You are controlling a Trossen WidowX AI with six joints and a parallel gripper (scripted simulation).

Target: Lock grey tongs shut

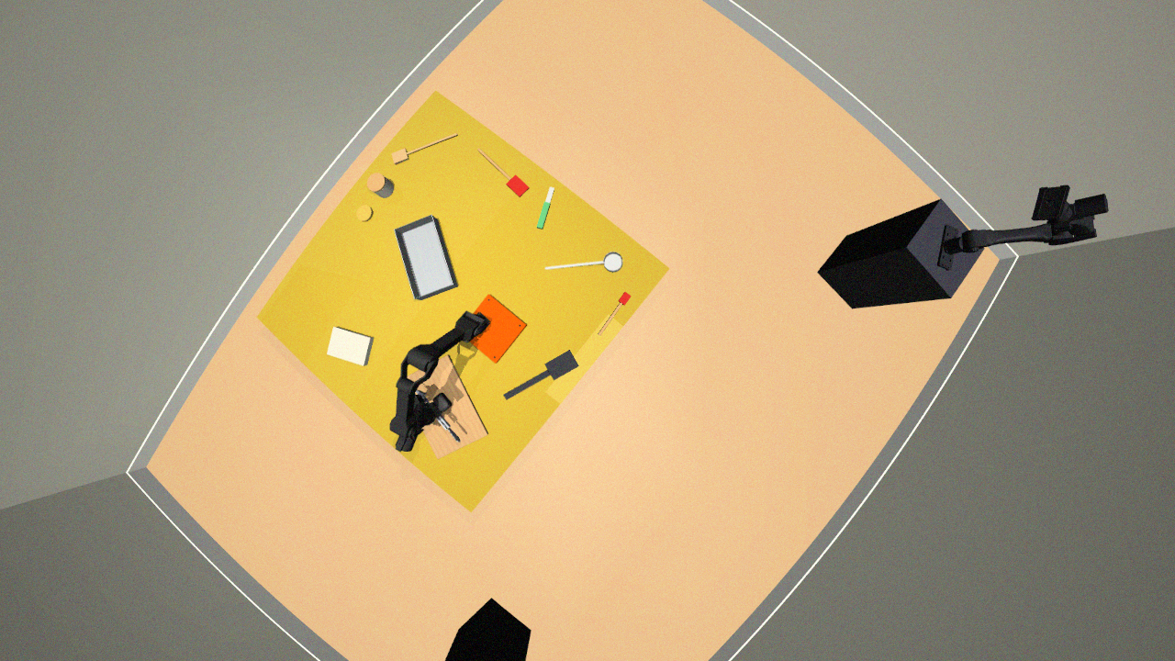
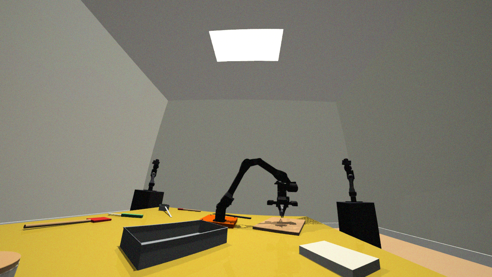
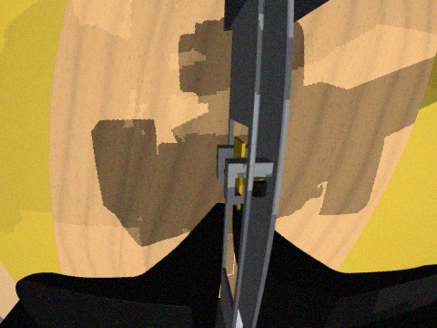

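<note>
Now: the wooden board 40 mm below my gripper tip. The rest, counted from my gripper tip: roasting tin: 460 mm ahead, 400 mm to the right, 20 mm below; white block: 470 mm ahead, 100 mm to the left, 30 mm below; black spatula: 380 mm to the right, 210 mm behind, 40 mm below.
</note>
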